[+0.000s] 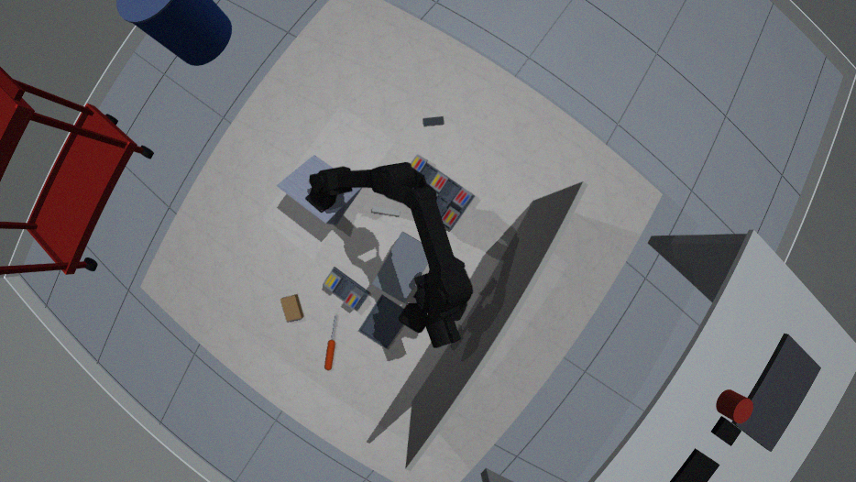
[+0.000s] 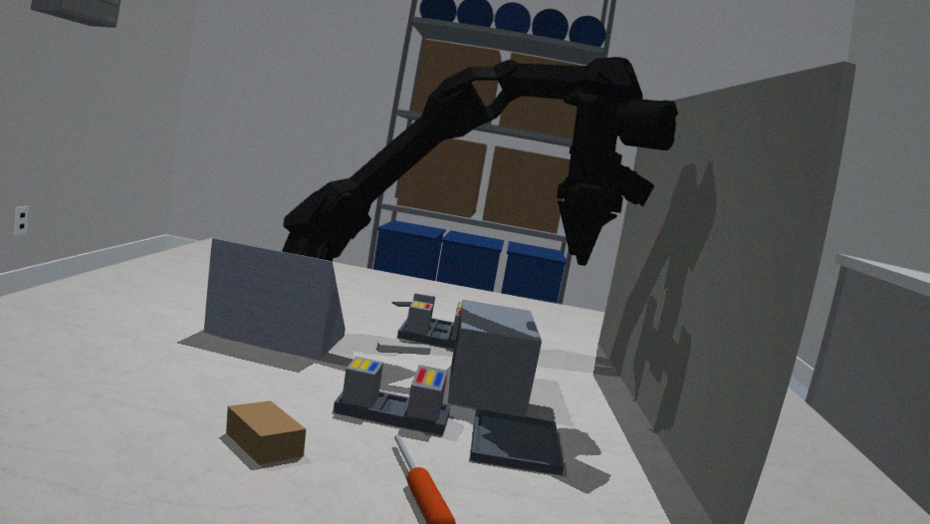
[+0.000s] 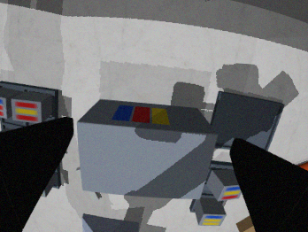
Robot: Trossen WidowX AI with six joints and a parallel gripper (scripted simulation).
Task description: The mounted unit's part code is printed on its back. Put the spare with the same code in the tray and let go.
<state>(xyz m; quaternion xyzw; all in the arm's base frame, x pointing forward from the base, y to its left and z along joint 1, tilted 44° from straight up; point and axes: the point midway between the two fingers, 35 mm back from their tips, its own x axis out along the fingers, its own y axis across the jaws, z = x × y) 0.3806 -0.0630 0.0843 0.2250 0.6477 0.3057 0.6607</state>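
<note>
The grey spare block lies 230 mm to the left of my gripper tip, 230 mm behind it and 150 mm below it. Round my gripper tip: tall grey panel (140 mm ahead, 30 mm above, 20 mm to the left); then dark tray (190 mm below, 180 mm to the right, 30 mm behind); then mounted unit (140 mm below, 90 mm behind).
</note>
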